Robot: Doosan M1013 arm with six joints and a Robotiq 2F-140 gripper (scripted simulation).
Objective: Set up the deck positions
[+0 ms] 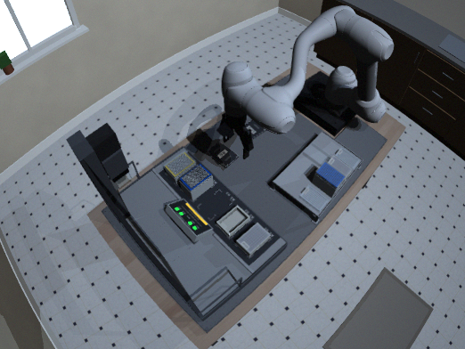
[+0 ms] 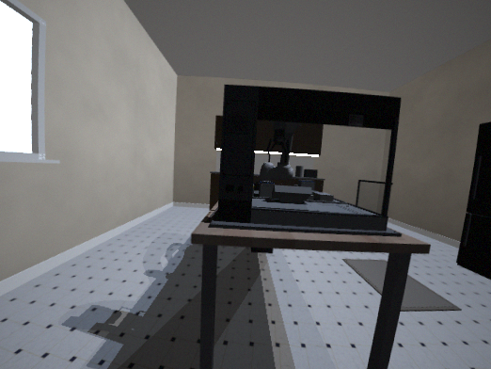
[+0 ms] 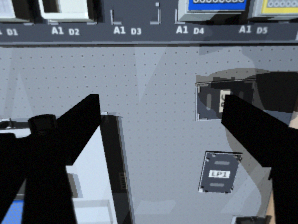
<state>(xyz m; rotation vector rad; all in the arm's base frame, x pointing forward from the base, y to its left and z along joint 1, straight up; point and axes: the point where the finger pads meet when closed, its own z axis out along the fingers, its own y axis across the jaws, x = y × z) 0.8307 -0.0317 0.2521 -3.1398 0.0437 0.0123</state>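
Right now my hand is 16 cm short of the clear tip rack cover, 21 cm to the left of it and 19 cm above it. Round my hand: blue-framed tip rack 16 cm ahead, 9 cm to the right, 18 cm below; yellow-framed tip rack 15 cm ahead, 22 cm to the right, 21 cm below; white one-well reservoir 17 cm ahead, 16 cm to the left, 24 cm below.
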